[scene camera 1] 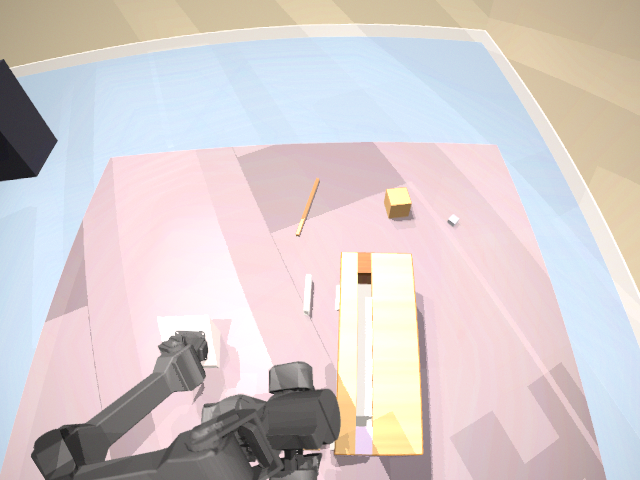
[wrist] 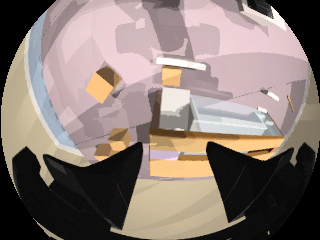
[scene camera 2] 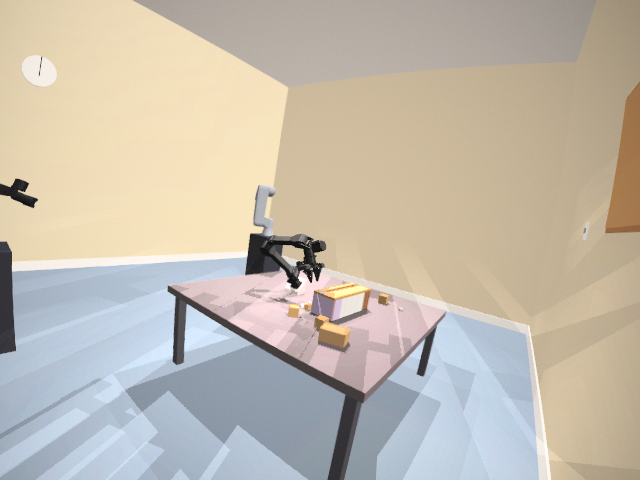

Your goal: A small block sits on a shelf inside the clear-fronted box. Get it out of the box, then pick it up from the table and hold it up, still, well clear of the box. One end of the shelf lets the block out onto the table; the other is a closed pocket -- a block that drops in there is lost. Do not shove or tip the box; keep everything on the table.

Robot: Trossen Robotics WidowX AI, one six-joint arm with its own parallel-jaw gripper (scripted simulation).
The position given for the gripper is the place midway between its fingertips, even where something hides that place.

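Note:
The gripper (scene camera 1: pixel 318 434) is in the scene, and the wrist view shows the gripper (wrist: pixel 175 147) too.

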